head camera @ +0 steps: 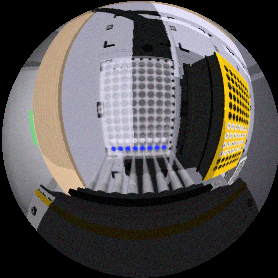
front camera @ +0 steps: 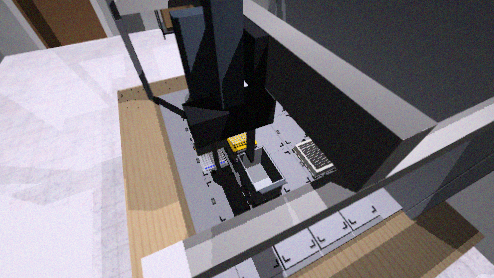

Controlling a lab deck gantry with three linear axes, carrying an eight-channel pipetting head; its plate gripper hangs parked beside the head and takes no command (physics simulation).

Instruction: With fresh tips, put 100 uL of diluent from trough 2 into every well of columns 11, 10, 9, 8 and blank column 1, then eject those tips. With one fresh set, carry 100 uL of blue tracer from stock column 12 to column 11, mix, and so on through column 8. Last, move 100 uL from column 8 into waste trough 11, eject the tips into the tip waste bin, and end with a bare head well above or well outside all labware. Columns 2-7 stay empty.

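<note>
The clear well plate (front camera: 209, 159) (head camera: 142, 102) shows a blue row of wells (front camera: 216, 166) (head camera: 141, 148) at its near end. In the head view, several pale tips (head camera: 146, 180) hang from the dark pipetting head (head camera: 140, 215), their lower ends close to the blue column; whether they enter the wells cannot be told. The front view shows the dark carriage over the plate area, hiding most of the head. The yellow tip rack (front camera: 239, 141) (head camera: 236, 100) has dark holes and pale spots. The trough rack (front camera: 316, 157) stands at the right. The parked plate gripper's fingers cannot be made out clearly.
A grey open-topped bin (front camera: 272, 187) stands beside the plate and the yellow rack. The gantry beam (front camera: 345, 80) crosses on the right, and a grey frame bar (front camera: 300, 202) crosses the front. A wooden edge (front camera: 142, 165) (head camera: 49, 105) borders the deck's left side.
</note>
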